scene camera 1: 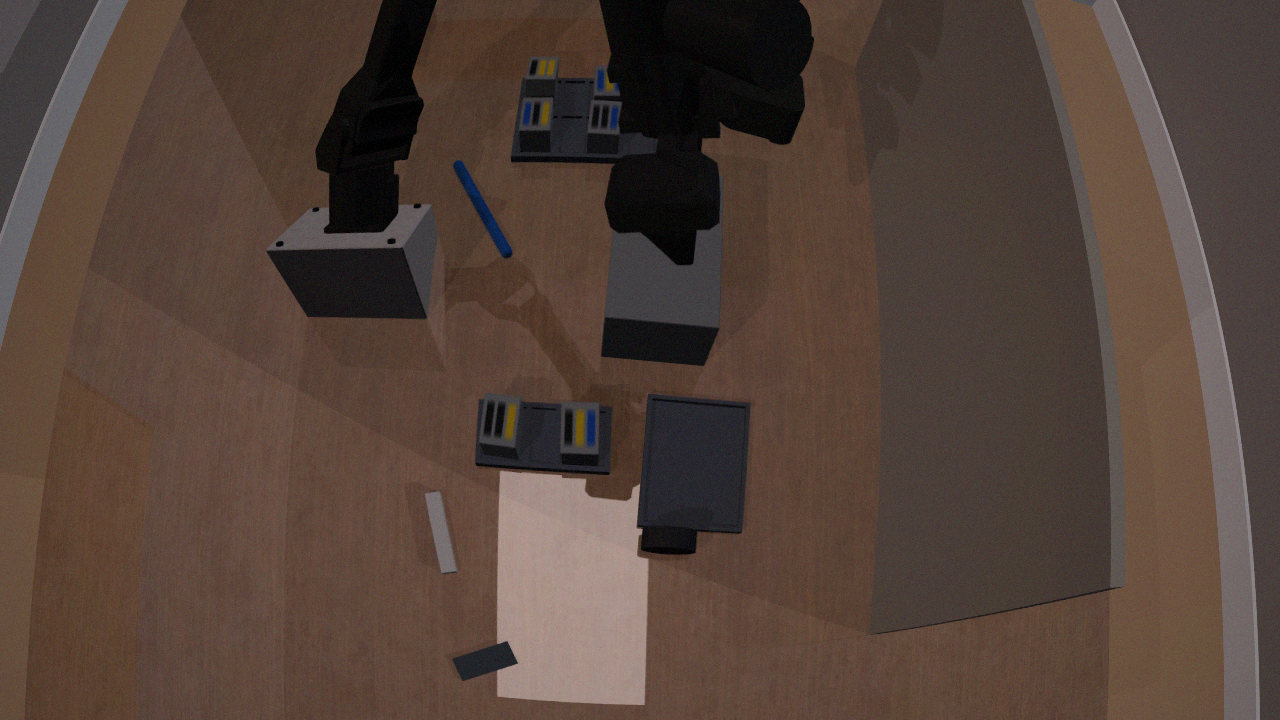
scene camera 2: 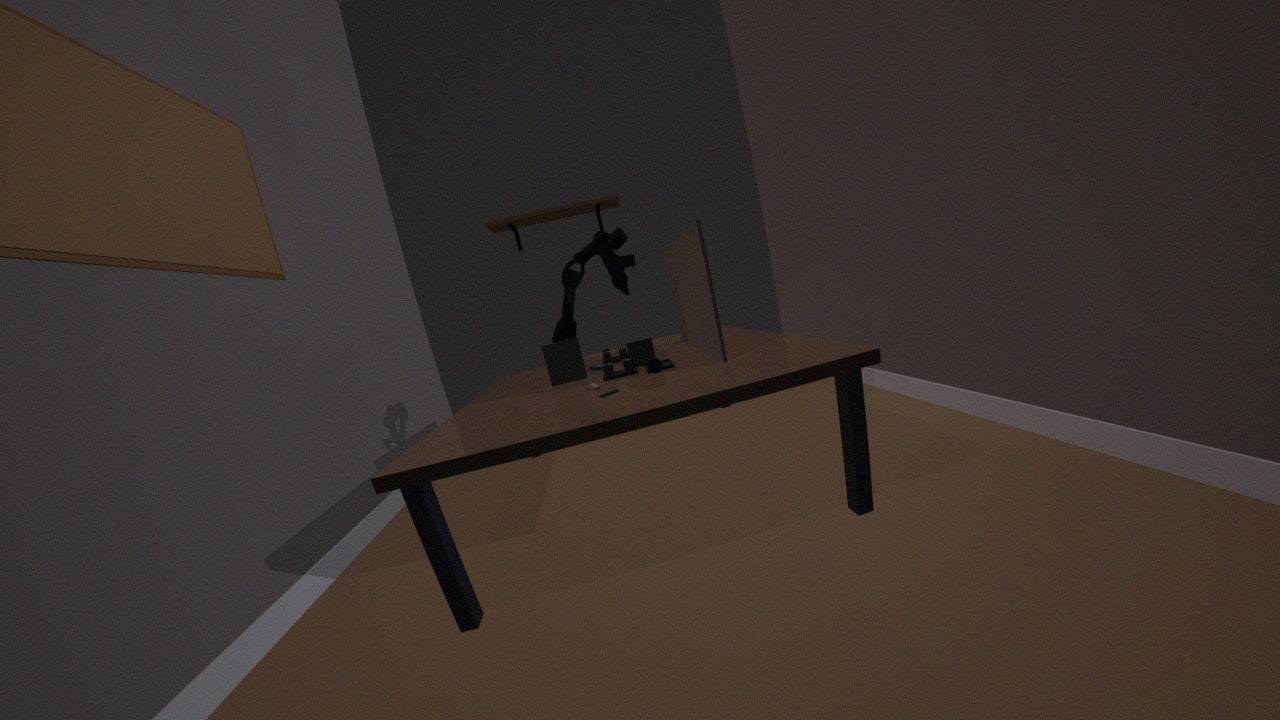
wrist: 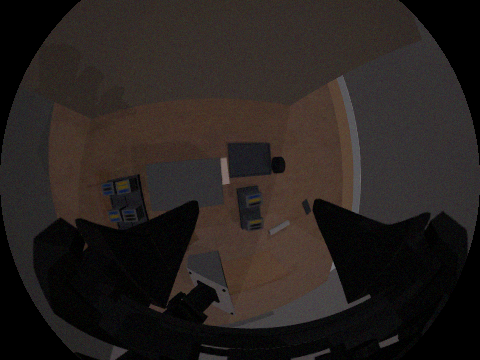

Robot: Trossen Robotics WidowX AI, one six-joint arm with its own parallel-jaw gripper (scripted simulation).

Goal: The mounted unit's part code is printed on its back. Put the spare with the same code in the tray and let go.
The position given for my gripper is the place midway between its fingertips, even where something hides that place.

Observation:
My gripper (scene camera 1: 688, 216) is open, holding nothing. Also in view: a blue pen (scene camera 1: 499, 239), a grey spare (scene camera 1: 602, 90) and a dark grey tray (wrist: 245, 159).
My gripper shows as well in scene camera 2 (scene camera 2: 627, 291) and in the wrist view (wrist: 257, 206). The wrist view does not show the blue pen, which is hidden by my gripper.

